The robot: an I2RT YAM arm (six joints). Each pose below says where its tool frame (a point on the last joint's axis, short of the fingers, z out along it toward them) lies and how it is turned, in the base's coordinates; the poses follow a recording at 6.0 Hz.
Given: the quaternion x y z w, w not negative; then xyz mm.
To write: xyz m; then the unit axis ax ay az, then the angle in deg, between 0 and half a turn. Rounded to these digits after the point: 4 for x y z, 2 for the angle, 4 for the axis.
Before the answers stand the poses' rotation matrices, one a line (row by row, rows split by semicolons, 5 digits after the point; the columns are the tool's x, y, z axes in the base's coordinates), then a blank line. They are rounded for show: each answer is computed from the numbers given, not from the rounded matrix.
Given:
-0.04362, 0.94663, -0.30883, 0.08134, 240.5, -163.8, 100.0
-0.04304, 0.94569, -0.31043, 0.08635, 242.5, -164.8, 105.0
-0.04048, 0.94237, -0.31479, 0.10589, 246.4, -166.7, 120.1
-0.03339, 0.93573, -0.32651, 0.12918, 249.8, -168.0, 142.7
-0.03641, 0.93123, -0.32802, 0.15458, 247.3, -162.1, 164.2
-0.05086, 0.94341, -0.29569, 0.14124, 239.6, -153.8, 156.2
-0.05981, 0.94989, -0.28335, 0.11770, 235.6, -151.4, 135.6
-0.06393, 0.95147, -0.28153, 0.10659, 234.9, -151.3, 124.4
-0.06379, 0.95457, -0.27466, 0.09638, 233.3, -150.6, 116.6
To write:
-0.98296 -0.03234 0.18094; -0.13282 0.80544 -0.57760; -0.12706 -0.59179 -0.79602
-0.98138 -0.02779 0.19004; -0.13502 0.80356 -0.57971; -0.13660 -0.59457 -0.79235
-0.97430 -0.00963 0.22506; -0.14296 0.79854 -0.58472; -0.17409 -0.60187 -0.77939
-0.96440 0.02187 0.26356; -0.14684 0.78455 -0.60242; -0.21995 -0.61968 -0.75341
-0.94956 0.03360 0.31178; -0.16922 0.78216 -0.59966; -0.26401 -0.62218 -0.73702
-0.95493 -0.01244 0.29657; -0.17949 0.81996 -0.54355; -0.23642 -0.57229 -0.78524
-0.96514 -0.04692 0.25750; -0.18032 0.83227 -0.52422; -0.18971 -0.55238 -0.81172
-0.96910 -0.06164 0.23883; -0.18167 0.83331 -0.52210; -0.16684 -0.54936 -0.81876
-0.97328 -0.06884 0.21904; -0.17473 0.84099 -0.51207; -0.14896 -0.53666 -0.83055

0.2405, -0.1638, 0.1000, -0.0438, 0.9498, -0.3099, 170.67
0.2425, -0.1648, 0.1050, -0.0432, 0.9492, -0.3116, 170.09
0.2464, -0.1667, 0.1201, -0.0407, 0.9477, -0.3166, 167.84
0.2498, -0.1680, 0.1427, -0.0337, 0.9436, -0.3293, 165.16
0.2473, -0.1621, 0.1642, -0.0369, 0.9426, -0.3320, 162.22
0.2396, -0.1538, 0.1562, -0.0514, 0.9530, -0.2987, 163.76
0.2356, -0.1514, 0.1356, -0.0602, 0.9565, -0.2853, 166.48
0.2349, -0.1513, 0.1244, -0.0643, 0.9569, -0.2831, 167.76
0.2333, -0.1506, 0.1166, -0.0641, 0.9590, -0.2759, 168.94

